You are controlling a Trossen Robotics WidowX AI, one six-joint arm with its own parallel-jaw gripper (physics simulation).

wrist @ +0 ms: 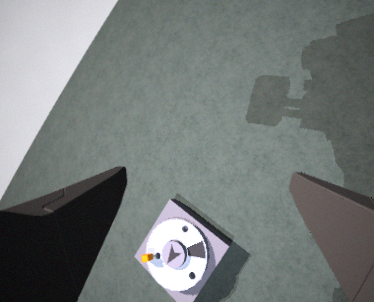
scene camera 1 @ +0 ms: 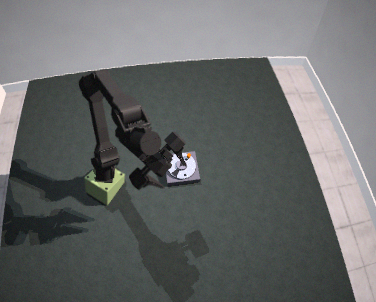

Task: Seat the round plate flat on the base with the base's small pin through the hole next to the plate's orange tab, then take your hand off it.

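Seen in the pictures: gripper, fingertip midpoint: (wrist: 209, 177) (scene camera 1: 174, 176); arm's base, origin of the base link: (scene camera 1: 104, 175).
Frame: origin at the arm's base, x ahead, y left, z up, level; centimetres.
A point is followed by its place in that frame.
The white round plate (scene camera 1: 189, 171) @(x 31.7, y 3.0, z -2.9 cm) (wrist: 170, 278) @(x 26.8, y 8.6, z -2.3 cm) lies on the square lilac-grey base (scene camera 1: 194, 180) @(x 33.5, y -0.2, z -4.2 cm) (wrist: 172, 208) @(x 34.2, y 0.9, z -3.6 cm), around a raised hub with an arrow mark. Its orange tab (scene camera 1: 189, 155) @(x 31.8, y 8.8, z -0.9 cm) (wrist: 147, 258) @(x 31.3, y 8.7, z -0.9 cm) points to the left in the wrist view, towards a corner of the base. A dark round spot shows in the plate beside the tab; I cannot tell whether the small pin stands in that hole, nor whether the plate is fully flat. My gripper (scene camera 1: 173, 176) @(x 26.0, y -9.9, z 18.4 cm) (wrist: 209, 177) @(x 26.0, y -9.9, z 18.4 cm) is wide open and empty. In the scene view its fingers overlap part of the plate and base; in the wrist view both lie beyond the fingertips.
The arm stands on a green block (scene camera 1: 106, 192) @(x 1.5, y -7.1, z 0.8 cm) to the left of the base. Shadows of the arm fall on the dark green surface (scene camera 1: 260, 200) @(x 58.5, y -8.7, z -6.1 cm) (wrist: 200, 100) @(x 44.3, y -17.9, z -6.1 cm). Pale tiles (scene camera 1: 330, 165) run along the right, and grey walls stand behind.
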